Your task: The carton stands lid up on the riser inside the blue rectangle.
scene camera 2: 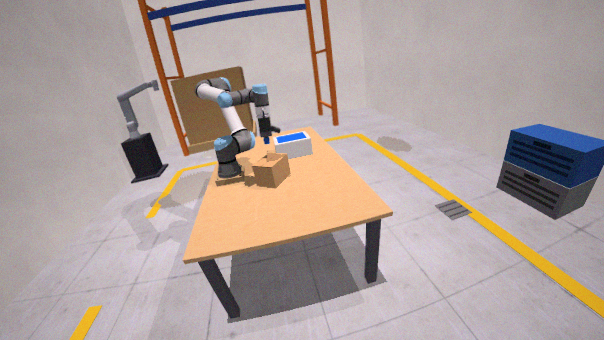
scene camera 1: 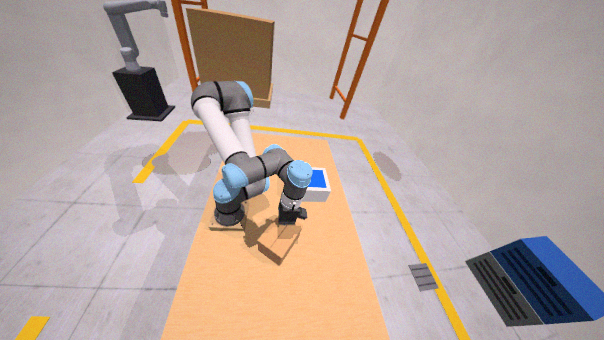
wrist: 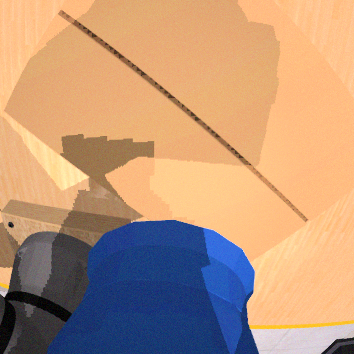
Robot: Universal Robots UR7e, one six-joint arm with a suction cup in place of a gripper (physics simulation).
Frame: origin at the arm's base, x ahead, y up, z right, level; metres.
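Seen in the pictures: end effector, tool point: (scene camera 2: 267,143) (wrist: 168,286); arm's base, origin of the base link: (scene camera 2: 230,173) (scene camera 1: 230,213) (wrist: 68,273).
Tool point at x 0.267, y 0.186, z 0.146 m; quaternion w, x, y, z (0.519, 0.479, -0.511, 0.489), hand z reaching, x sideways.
Offsets run from my tool point to a thing's top centre. Level surfaces: height alone.
The brown carton {dx -0.003, dy -0.093, dz +0.008 m} (scene camera 1: 280,240) (scene camera 2: 272,174) (wrist: 210,75) stands on the table, turned at an angle, with a dark straight seam across its top face in the wrist view. My suction gripper (scene camera 1: 287,223) (scene camera 2: 266,141) (wrist: 172,222) is open and holds nothing. Its blue cup points down and hangs above the carton, with a gap visible in scene camera 2. The white riser {dx +0.186, dy -0.103, dz -0.348 m} (scene camera 1: 317,195) (scene camera 2: 295,149) stands behind the carton, to its right. The blue rectangle {dx +0.186, dy -0.103, dz -0.348 m} (scene camera 1: 319,179) (scene camera 2: 291,137) is on the riser's top and bears no carton; the arm hides part of it in scene camera 1.
The arm's base plate (scene camera 1: 227,228) (scene camera 2: 230,181) (wrist: 60,220) is on the wooden table {dy -0.223 m} (scene camera 1: 280,305) (scene camera 2: 290,215), left of the carton. Stacked crates (scene camera 1: 540,285) (scene camera 2: 550,170) stand on the floor at the right. Another grey arm (scene camera 1: 122,35) (scene camera 2: 127,110) stands at the back left.
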